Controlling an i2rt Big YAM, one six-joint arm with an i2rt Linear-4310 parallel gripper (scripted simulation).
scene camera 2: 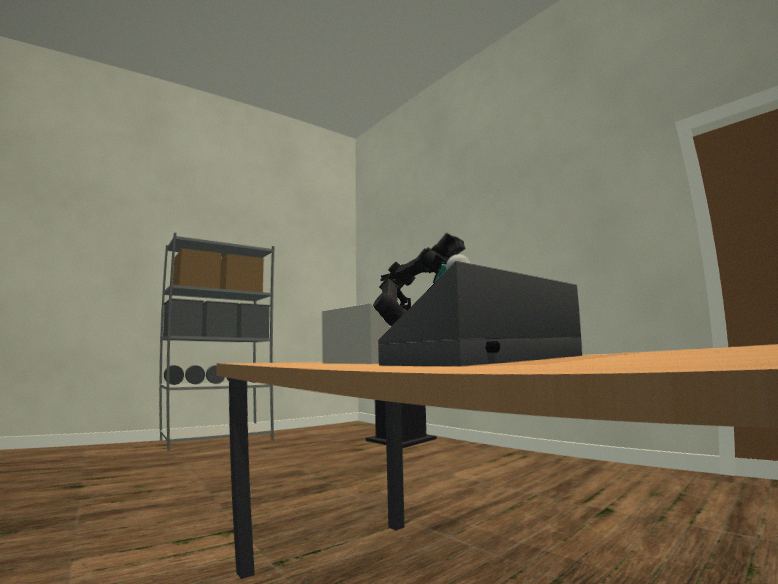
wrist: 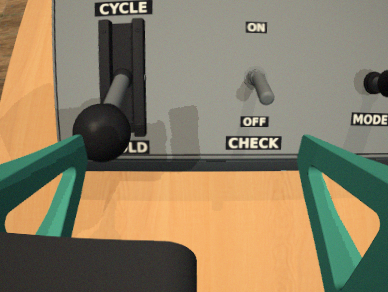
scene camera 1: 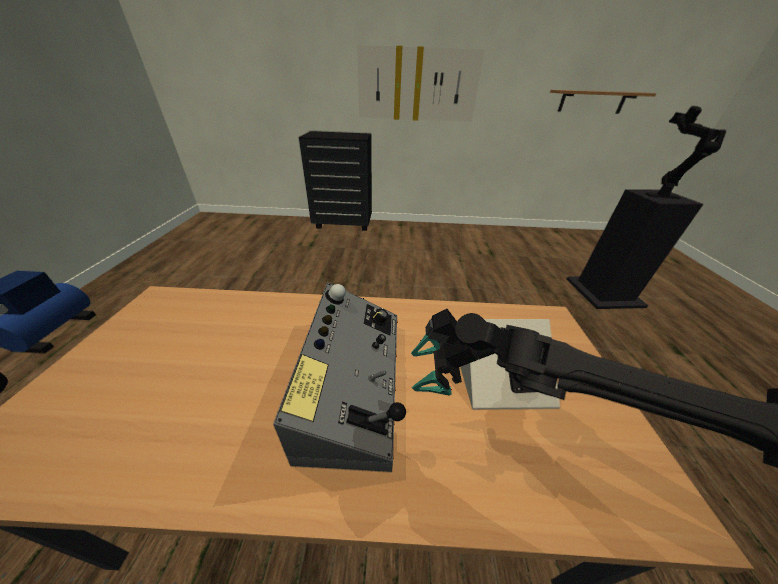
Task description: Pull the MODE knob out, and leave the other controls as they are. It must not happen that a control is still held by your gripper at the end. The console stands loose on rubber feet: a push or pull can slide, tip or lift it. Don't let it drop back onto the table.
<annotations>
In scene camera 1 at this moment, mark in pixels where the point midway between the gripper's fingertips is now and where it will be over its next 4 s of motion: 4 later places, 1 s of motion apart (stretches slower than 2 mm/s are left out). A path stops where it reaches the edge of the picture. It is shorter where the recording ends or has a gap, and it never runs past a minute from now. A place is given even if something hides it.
My gripper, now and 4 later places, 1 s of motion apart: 412,370; 409,312; 413,304; 427,287; 403,311
</annotations>
